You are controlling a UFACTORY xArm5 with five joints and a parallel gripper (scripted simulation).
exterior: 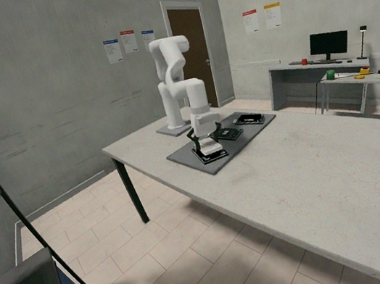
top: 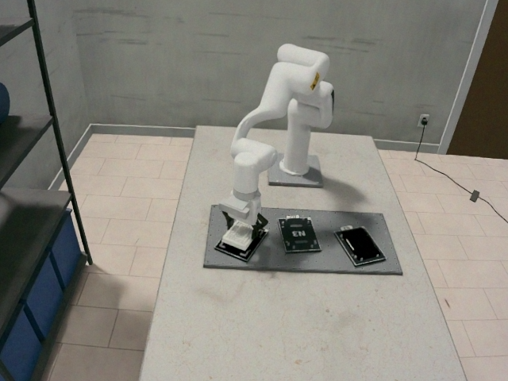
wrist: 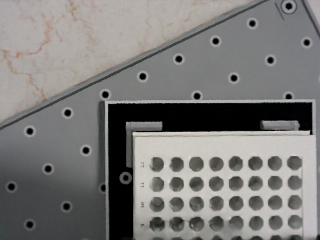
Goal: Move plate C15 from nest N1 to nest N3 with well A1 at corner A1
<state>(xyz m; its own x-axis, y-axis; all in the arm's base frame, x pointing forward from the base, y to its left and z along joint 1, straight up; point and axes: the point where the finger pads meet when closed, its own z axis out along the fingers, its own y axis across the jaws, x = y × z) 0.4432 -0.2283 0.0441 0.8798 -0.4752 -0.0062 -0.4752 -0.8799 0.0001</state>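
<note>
My hand is 30 mm past the nest N3, 190 mm to the right of it and 40 mm above it. Also, from my hand: black plate 20 mm ahead, 400 mm to the left, 30 mm below; white plate 10 mm below.
</note>
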